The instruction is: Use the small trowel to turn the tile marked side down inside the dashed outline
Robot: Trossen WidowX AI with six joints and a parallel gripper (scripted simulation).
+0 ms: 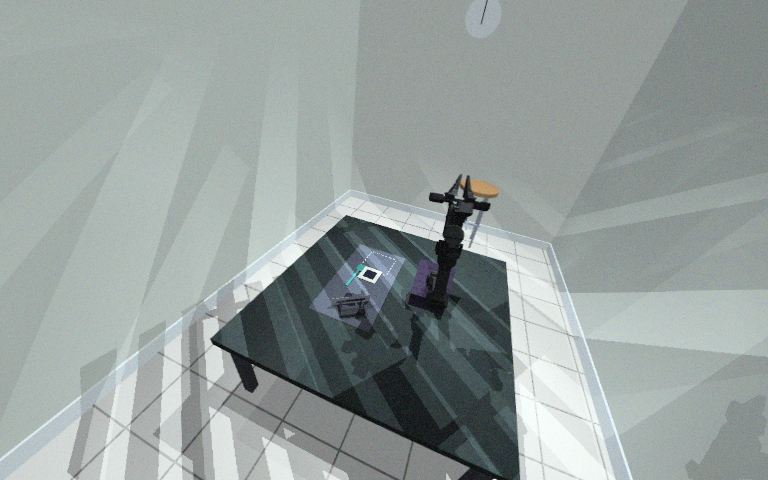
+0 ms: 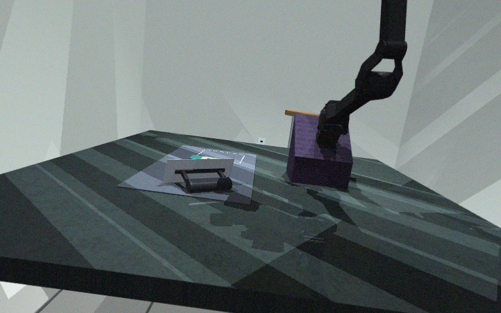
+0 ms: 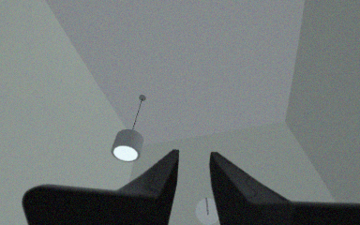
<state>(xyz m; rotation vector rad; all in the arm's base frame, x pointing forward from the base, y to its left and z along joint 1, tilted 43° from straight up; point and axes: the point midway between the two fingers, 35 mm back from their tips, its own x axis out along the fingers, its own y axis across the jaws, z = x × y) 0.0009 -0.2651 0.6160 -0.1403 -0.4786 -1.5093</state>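
Right now my gripper tip is 33 cm short of the small trowel, 3 cm to the left of it and 78 cm above it. The rest, counted from my gripper tip: grey mat 36 cm ahead, 25 cm to the right, 83 cm below; teal piece 42 cm ahead, 29 cm to the right, 80 cm below; tile 34 cm ahead, 31 cm to the right, 80 cm below.
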